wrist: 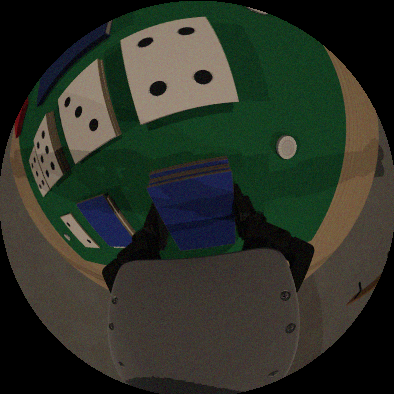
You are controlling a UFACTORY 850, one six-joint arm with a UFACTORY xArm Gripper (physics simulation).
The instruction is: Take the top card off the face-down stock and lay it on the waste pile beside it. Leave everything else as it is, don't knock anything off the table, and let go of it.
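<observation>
The face-down stock point(189, 171) is a pile of blue-backed cards near the middle of the wrist view, with its layered edges showing at the far side. Its top card point(195, 205) is a flat blue back. My gripper point(197, 202) is shut on the top card, with one black finger against its left edge and one against its right edge. The card is level and lies over the stock; whether a gap separates them cannot be told. A large white face-up card point(180, 62) with four black dots lies beyond the stock. Which pile is the waste is not marked.
White piles with three dots point(89, 112) and several dots point(46, 155) lie at the left. A smaller blue pile point(105, 220) and a white two-dot card point(79, 231) lie lower left. A dark blue slab point(75, 62) is upper left. A white chip point(286, 147) lies right, near the wooden edge point(361, 125).
</observation>
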